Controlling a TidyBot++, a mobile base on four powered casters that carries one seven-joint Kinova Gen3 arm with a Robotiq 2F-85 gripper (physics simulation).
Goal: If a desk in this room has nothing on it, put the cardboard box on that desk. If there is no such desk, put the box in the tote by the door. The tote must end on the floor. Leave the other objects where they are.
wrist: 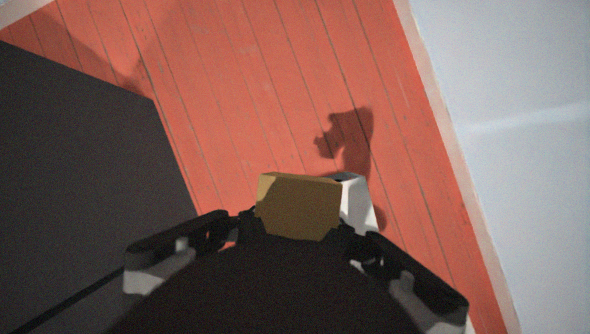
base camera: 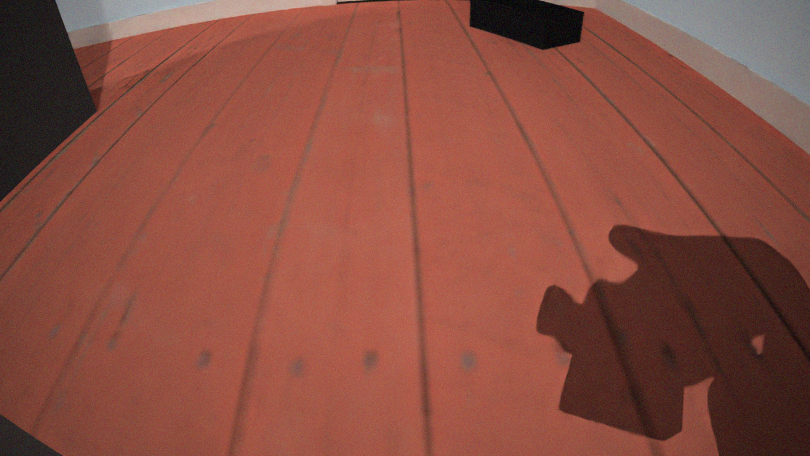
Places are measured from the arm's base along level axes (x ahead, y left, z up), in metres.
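Where they show: gripper, between the fingertips: (wrist: 296, 215).
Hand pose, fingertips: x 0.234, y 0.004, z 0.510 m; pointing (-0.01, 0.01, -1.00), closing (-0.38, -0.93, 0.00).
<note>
Each offset is from my fingertips to the top centre of the thing. Level surfaces: height alone.
The cardboard box {dx -0.002, dy +0.001, dz +0.051 m} (wrist: 300, 205), brown with a sunlit left corner, is in the wrist view at lower centre. My gripper (wrist: 296, 215) is shut on it, with one finger at each side, and holds it above the floor. In the base camera view a black, box-shaped thing {dx +1.250, dy -0.287, dz -0.806 m} (base camera: 524, 23) stands on the floor at the top, right of centre, near the right wall; it may be the tote, but its inside does not show. No desk shows in either view.
A large dark block (base camera: 39, 90) (wrist: 85, 130) stands along the left side. A pale wall (base camera: 719, 39) (wrist: 515, 150) with a light skirting runs along the right. A white part (wrist: 356, 200) shows behind the box. The arm's shadow lies on the red plank floor {dz -0.906 m} (base camera: 340, 169) (wrist: 240, 100).
</note>
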